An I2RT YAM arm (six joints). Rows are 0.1 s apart.
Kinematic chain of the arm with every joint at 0, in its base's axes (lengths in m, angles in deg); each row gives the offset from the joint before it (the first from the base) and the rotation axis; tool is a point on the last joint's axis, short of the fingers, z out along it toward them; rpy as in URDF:
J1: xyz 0 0 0.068 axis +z
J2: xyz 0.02 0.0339 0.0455 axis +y
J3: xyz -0.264 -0.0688 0 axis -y
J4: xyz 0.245 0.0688 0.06 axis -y
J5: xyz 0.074 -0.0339 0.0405 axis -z
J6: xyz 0.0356 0 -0.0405 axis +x
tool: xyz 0 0 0 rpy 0 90 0
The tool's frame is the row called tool.
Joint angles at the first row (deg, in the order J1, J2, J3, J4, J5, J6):
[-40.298, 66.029, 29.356, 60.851, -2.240, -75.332]
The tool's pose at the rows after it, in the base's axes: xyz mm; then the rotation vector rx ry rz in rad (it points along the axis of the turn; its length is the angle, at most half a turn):
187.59 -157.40 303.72 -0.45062 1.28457 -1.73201
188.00 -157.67 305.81 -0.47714 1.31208 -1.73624
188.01 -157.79 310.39 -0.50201 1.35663 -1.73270
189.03 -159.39 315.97 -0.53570 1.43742 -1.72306
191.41 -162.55 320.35 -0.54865 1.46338 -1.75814
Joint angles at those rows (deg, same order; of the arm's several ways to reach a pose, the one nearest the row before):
[-40.331, 65.249, 29.958, 58.420, -2.284, -75.534]
[-40.330, 64.527, 30.755, 55.349, -2.374, -76.806]
[-40.320, 63.237, 32.201, 50.259, -2.165, -77.885]
[-40.343, 62.063, 34.688, 42.507, -1.424, -79.361]
[-40.342, 62.651, 36.345, 40.646, -0.021, -81.419]

